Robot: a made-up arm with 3 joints.
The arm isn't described. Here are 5 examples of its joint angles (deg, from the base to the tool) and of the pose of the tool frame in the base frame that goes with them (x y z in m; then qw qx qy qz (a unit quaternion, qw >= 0)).
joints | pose
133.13 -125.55 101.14 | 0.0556 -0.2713 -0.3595 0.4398 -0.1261 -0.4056 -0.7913
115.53 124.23 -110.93 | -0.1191 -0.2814 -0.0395 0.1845 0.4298 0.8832 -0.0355
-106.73 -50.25 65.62 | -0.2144 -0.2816 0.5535 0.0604 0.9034 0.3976 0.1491
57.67 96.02 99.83 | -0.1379 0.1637 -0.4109 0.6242 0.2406 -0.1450 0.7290
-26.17 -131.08 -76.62 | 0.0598 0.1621 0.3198 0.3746 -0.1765 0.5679 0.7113
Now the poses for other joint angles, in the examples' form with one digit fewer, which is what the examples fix.
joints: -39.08 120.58 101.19
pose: -0.066 0.504 0.333 0.168 0.466 -0.744 0.448
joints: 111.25 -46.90 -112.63
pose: -0.099 0.138 -0.221 0.343 0.851 -0.398 -0.005
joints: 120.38 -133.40 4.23
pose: -0.039 -0.009 -0.306 0.209 -0.336 0.427 -0.813
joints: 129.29 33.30 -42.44
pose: -0.219 -0.230 -0.042 0.069 -0.956 -0.208 0.197
